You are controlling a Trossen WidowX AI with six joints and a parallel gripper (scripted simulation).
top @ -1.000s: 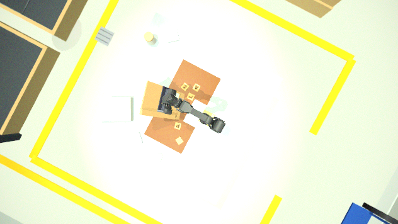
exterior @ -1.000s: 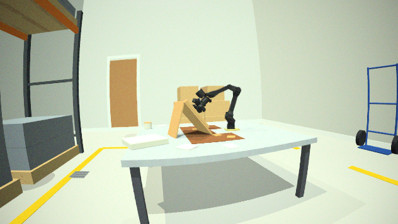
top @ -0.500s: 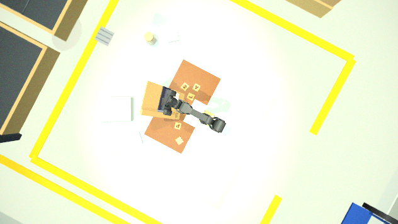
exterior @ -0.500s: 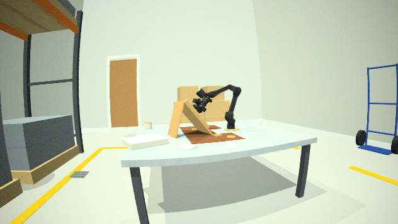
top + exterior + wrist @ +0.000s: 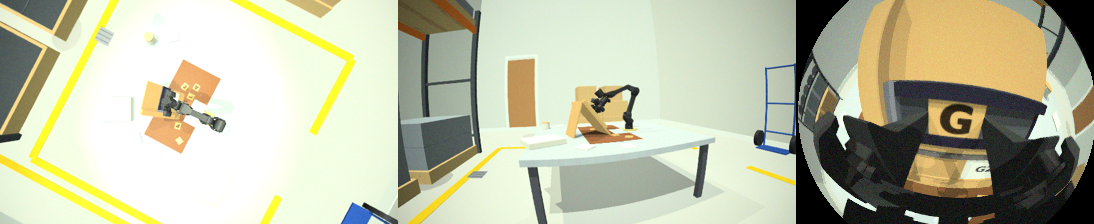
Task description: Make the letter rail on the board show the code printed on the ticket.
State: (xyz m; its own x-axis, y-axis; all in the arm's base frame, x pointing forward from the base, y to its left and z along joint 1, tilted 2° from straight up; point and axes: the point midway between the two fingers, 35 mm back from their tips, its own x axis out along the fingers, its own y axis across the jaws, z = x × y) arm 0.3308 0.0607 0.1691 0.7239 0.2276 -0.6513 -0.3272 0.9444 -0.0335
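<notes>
The white ticket is 8 cm to the right of my gripper tip, 8 cm below it and 3 cm behind it. Also, from my gripper tip: letter tile: right at my gripper tip; small cup: 44 cm ahead, 40 cm to the right, 13 cm below; brown mat: 16 cm below, 15 cm behind, 5 cm to the right.
</notes>
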